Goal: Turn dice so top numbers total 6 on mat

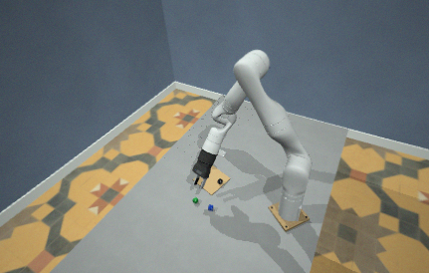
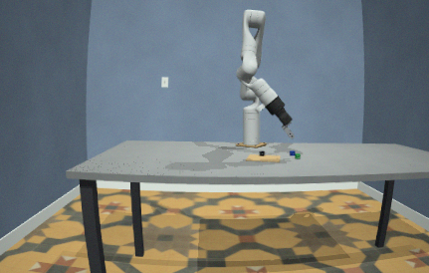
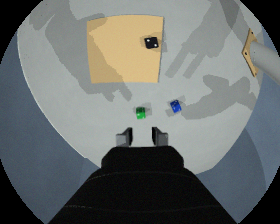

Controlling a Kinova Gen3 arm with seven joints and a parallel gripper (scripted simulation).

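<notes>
Right now my hand is 100 mm above the green die, 40 mm to the right of it and 10 mm short of it. Also, from my hand: black die 110 mm to the right, 90 mm below, 60 mm behind; then blue die 100 mm below, 70 mm behind, 40 mm to the left; then tan mat 120 mm to the right, 100 mm below.
</notes>
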